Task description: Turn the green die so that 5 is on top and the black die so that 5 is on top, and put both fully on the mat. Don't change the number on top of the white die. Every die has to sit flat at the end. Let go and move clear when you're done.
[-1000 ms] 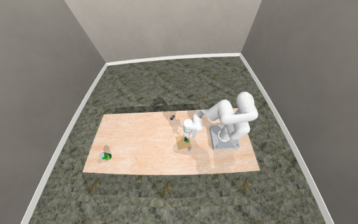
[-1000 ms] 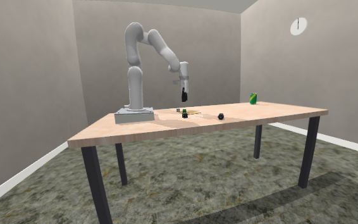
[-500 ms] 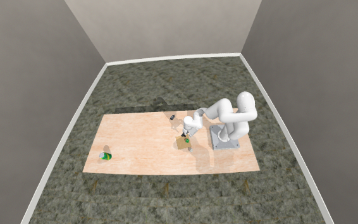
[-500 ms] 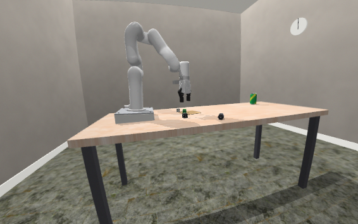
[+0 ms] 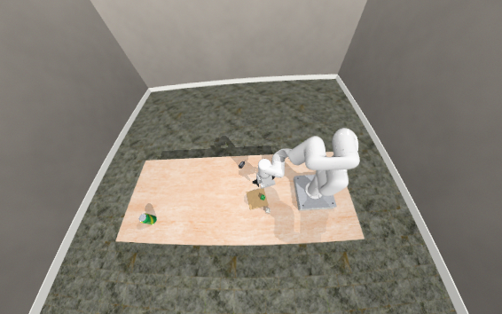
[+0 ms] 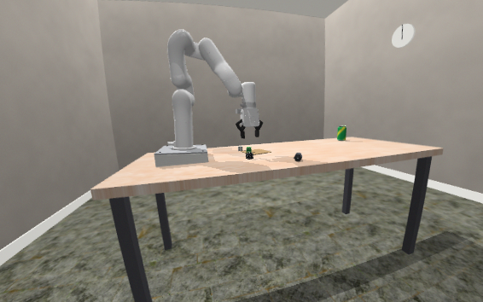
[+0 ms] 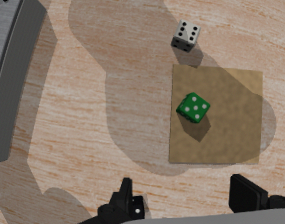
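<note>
Right now the black die is 100 mm below my hand, 80 mm to the right of it and 20 mm behind it. Round my hand: white die 170 mm to the left, 100 mm below, 50 mm behind; green die 90 mm below, 80 mm to the left; tan mat 110 mm below, 90 mm to the left, 40 mm ahead.
</note>
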